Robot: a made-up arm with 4 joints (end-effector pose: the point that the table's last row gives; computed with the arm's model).
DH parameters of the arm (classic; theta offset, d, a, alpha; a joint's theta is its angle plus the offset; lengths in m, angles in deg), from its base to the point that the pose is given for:
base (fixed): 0 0.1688 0 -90
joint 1: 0 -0.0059 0.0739 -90
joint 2: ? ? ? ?
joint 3: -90 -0.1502 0.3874 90
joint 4: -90 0.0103 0.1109 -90
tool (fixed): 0 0.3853 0 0
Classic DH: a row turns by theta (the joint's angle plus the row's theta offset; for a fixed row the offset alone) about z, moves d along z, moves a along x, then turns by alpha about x.
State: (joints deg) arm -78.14 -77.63 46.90 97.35
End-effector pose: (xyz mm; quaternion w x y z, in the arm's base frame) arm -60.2 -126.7 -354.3 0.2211 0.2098 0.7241 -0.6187
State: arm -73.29 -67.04 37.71 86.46
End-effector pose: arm -204.2 -1.1 -313.6 0.0370 0.2077 0.8080 -0.5500
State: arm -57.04 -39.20 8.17 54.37
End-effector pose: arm -394.3 186.0 174.7 0.5097 -0.0749 -0.7898 0.3329
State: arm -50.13 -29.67 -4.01 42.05
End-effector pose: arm -316.5 134.2 387.2 0.6765 0.0157 -0.6898 0.2576
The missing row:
joint 2: -90 0.3623 0.2383 90
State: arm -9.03 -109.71 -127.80 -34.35
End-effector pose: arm 284.9 515.2 -560.0 0.0862 0.3474 0.7720 0.5253
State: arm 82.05 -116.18 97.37 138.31
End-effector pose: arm -400.1 -357.0 327.2 0.0071 0.6630 -0.7268 0.1793
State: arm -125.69 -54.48 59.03 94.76
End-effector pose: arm 431.9 163.8 -237.6 0.4791 0.5284 0.6481 -0.2671
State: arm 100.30 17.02 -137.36 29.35
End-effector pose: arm -934.6 -291.4 290.7 0.3728 0.3432 0.0964 -0.8567
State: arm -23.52 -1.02 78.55 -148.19
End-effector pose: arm 441.8 236.4 -22.7 0.3644 -0.0526 0.6830 -0.6309
